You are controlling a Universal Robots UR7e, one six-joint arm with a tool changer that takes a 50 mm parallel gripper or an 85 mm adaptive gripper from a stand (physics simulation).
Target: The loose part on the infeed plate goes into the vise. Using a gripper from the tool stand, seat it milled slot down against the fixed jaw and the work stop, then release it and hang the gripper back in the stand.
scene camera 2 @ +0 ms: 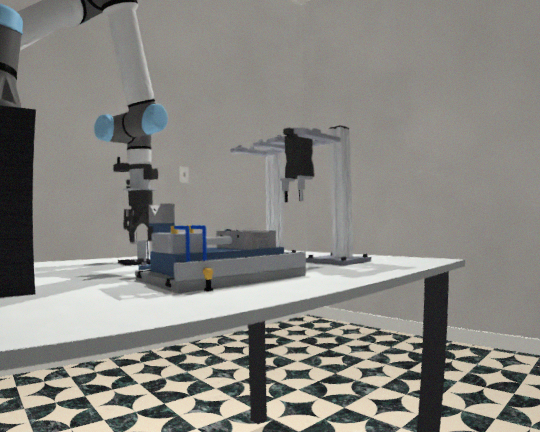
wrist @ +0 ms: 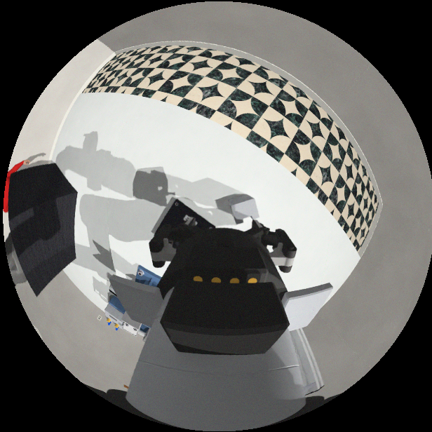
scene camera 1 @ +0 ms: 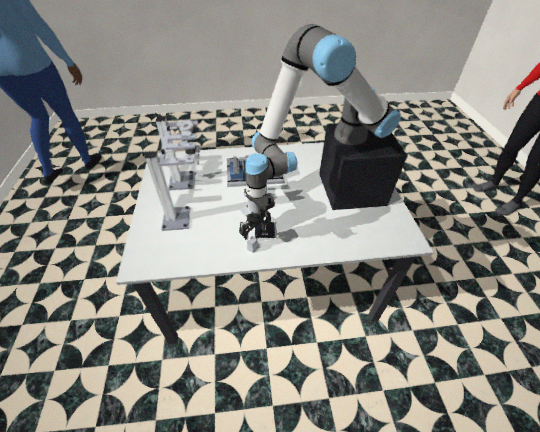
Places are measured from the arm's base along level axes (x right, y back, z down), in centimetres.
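Where they show: hand, tool point: (scene camera 2: pixel 140 184); arm's base, link origin: (scene camera 1: pixel 350 135).
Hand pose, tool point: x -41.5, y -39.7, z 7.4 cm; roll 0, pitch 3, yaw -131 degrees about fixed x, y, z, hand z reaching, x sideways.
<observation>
Each offset is from my tool point to the centre of the thing.
The loose part, a small light-grey block {dx -4.2, dy -1.6, dz +20.3 cm} (scene camera 1: pixel 252 244) (scene camera 2: pixel 142 250) (wrist: pixel 243 207), stands on the white table beside the dark infeed plate (scene camera 1: pixel 266 233) (scene camera 2: pixel 128 262) (wrist: pixel 175 215), apart from it. I cannot tell which way its slot faces. My gripper (scene camera 1: pixel 256 223) (scene camera 2: pixel 142 237) (wrist: pixel 220 234), the black adaptive one, points down with its fingers spread, open and empty. It is above and near the block and the plate; its body hides part of the plate in the wrist view. The vise {dx +47.2, dy -6.6, dz +18.4 cm} (scene camera 1: pixel 235 172) (scene camera 2: pixel 170 263) (wrist: pixel 117 305), blue and grey, stands farther back on the table.
The tool stand (scene camera 1: pixel 162 187) (scene camera 2: pixel 342 195) has tall pale posts. The black parallel gripper (scene camera 2: pixel 299 156) hangs in it. A grey block with a V mark (scene camera 2: pixel 162 214) shows behind the vise. The black robot pedestal (scene camera 1: pixel 362 172) (wrist: pixel 42 215) stands on the table.
</observation>
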